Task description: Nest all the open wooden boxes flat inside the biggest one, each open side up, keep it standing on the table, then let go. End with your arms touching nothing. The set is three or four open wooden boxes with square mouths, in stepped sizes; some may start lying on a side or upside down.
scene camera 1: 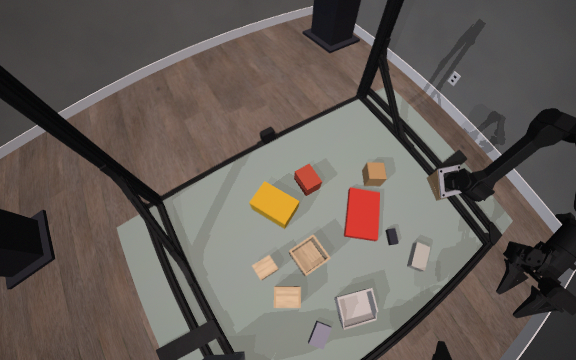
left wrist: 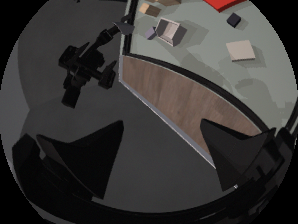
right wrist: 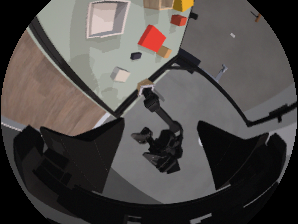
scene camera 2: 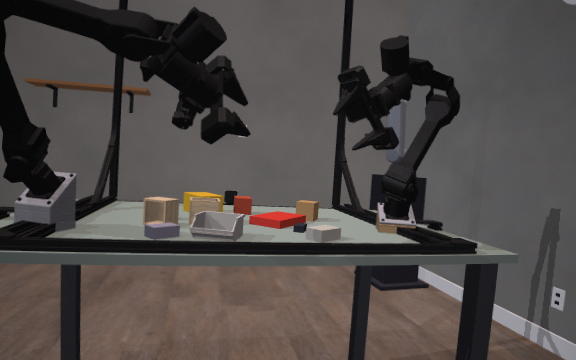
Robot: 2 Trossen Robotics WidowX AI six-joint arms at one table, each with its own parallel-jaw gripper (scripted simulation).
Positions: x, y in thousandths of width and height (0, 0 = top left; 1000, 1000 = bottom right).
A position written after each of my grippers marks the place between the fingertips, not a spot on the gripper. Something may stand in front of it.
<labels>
my left gripper: scene camera 1 878, 843; left wrist 549, 556; right wrist 461, 641; scene camera 2 598, 368
</labels>
